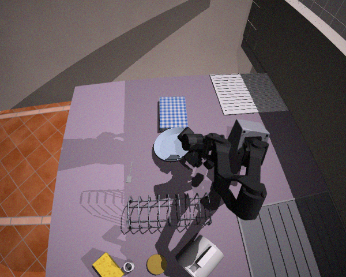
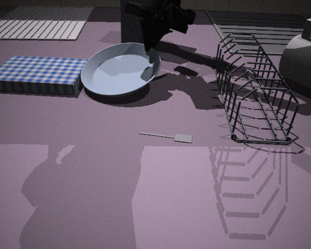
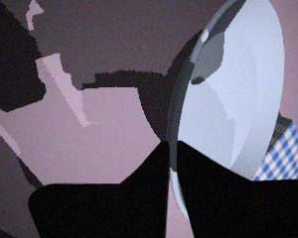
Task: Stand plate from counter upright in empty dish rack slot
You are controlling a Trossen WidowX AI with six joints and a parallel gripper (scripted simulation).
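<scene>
Now: hand 8 cm short of the pale blue plate, 6 cm to the left of it and 6 cm above it. The rest, counted from my hand: yellow disc (45 cm to the left, 12 cm ahead, 9 cm below); then small spatula (27 cm ahead, 9 cm below, 8 cm to the left); then white toaster (42 cm to the left, 3 cm below, 3 cm behind).
</scene>
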